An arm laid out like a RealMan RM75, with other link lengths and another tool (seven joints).
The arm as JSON. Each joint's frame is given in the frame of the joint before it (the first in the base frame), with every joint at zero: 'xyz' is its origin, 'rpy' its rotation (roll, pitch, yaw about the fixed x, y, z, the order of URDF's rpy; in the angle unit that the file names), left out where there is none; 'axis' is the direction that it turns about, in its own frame. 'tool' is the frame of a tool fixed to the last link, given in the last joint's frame.
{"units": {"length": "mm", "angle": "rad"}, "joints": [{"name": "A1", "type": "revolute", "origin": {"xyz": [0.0, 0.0, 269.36]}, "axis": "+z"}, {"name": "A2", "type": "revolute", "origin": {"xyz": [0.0, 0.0, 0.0], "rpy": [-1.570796, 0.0, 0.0]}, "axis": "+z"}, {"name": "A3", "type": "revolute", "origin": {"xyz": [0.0, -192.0, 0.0], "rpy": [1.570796, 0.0, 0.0]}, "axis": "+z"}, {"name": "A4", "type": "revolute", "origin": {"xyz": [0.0, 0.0, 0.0], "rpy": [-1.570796, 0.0, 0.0]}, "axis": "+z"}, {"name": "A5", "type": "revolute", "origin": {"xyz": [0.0, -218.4, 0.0], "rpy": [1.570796, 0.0, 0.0]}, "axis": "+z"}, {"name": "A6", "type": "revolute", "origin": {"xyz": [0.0, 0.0, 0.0], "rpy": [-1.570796, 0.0, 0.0]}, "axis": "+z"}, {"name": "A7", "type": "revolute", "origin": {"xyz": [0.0, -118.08, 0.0], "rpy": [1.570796, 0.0, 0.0]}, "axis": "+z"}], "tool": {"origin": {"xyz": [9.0, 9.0, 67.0], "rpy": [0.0, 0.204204, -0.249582]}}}
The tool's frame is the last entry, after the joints.
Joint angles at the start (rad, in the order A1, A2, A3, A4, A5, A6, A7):
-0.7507, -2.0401, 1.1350, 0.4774, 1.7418, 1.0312, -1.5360
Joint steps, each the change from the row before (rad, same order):
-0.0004, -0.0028, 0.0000, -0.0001, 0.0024, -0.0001, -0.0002
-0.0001, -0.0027, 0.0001, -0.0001, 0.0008, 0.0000, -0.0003
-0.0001, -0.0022, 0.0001, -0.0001, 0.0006, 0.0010, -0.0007
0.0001, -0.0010, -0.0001, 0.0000, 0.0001, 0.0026, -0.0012
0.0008, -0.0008, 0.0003, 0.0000, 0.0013, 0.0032, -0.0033
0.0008, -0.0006, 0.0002, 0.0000, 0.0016, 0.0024, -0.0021
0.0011, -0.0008, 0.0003, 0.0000, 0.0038, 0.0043, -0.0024
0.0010, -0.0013, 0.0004, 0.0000, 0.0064, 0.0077, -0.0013
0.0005, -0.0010, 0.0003, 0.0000, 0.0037, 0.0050, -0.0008
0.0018, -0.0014, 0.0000, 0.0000, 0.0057, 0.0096, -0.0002
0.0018, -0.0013, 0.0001, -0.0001, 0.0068, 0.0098, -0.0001
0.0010, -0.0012, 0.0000, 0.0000, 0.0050, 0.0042, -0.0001
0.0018, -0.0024, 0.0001, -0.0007, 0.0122, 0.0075, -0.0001
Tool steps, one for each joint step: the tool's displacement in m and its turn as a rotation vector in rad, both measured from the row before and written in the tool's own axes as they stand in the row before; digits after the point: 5 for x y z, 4 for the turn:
-0.00082, 0.00098, 0.00074, -0.0021, -0.0019, -0.0004
-0.00066, 0.00097, 0.00070, -0.0021, -0.0007, -0.0015
-0.00056, 0.00097, 0.00056, -0.0026, -0.0008, -0.0019
-0.00031, 0.00079, 0.00019, -0.0029, -0.0006, -0.0024
-0.00075, 0.00070, -0.00003, -0.0025, -0.0021, -0.0041
-0.00072, 0.00047, -0.00008, -0.0018, -0.0021, -0.0026
-0.00129, 0.00077, -0.00018, -0.0034, -0.0045, -0.0024
-0.00193, 0.00151, -0.00015, -0.0071, -0.0076, -0.0008
-0.00117, 0.00108, -0.00001, -0.0049, -0.0045, -0.0007
-0.00211, 0.00175, -0.00033, -0.0086, -0.0072, -0.0014
-0.00233, 0.00172, -0.00038, -0.0087, -0.0083, -0.0008
-0.00150, 0.00085, -0.00008, -0.0039, -0.0053, 0.0001
-0.00349, 0.00151, -0.00018, -0.0068, -0.0127, 0.0011

